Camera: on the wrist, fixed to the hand. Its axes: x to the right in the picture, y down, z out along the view.
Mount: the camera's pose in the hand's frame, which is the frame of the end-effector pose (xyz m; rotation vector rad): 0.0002 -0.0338 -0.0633 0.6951 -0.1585 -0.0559
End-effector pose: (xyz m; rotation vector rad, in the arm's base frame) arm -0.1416 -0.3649 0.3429 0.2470 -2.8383 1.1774
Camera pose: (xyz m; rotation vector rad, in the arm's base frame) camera -0.1365 -0.3437 0.4113 -0.4231 2.2159 -2.0082
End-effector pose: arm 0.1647 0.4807 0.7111 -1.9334 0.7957 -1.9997
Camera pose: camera 0.1093 0.5216 0.7313 -1.6617 -0.0141 -1.7853
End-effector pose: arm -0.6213 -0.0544 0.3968 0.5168 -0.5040 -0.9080
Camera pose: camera -0.6030 -0.0590 0.3276 1.0964 -0.9627 -0.8173
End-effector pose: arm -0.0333 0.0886 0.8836 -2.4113 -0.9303 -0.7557
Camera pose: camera -0.0779 0.0752 0.9382 -1.8465 -1.1012 -0.1961
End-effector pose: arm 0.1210 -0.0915 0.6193 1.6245 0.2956 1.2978
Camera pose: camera 0.0803 -0.0413 0.5880 2.2624 0.7482 1.0688
